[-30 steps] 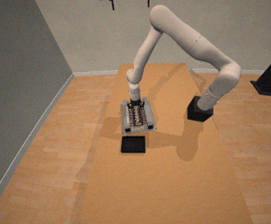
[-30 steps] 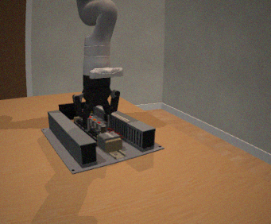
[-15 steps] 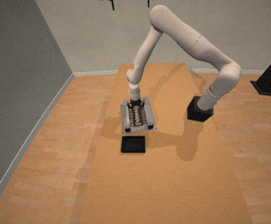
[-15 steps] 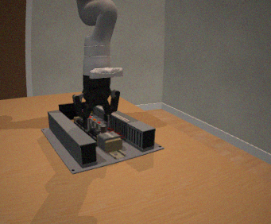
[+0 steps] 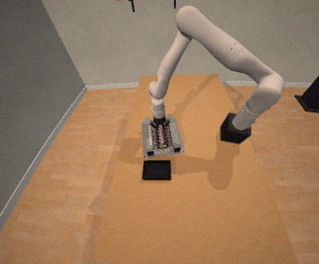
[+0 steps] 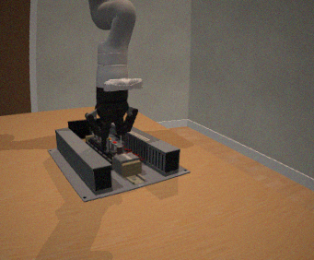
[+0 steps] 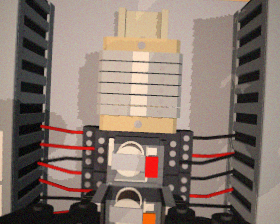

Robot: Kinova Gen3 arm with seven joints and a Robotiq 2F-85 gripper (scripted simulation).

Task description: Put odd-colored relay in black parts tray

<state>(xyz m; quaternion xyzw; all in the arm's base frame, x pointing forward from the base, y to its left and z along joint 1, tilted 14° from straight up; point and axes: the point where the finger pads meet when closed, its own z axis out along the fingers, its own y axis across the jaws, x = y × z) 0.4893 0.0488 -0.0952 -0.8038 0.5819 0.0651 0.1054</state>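
Right now my hand is 1 cm above the relay. Also, from my hand: black parts tray 28 cm to the left, 4 cm below, 3 cm behind.
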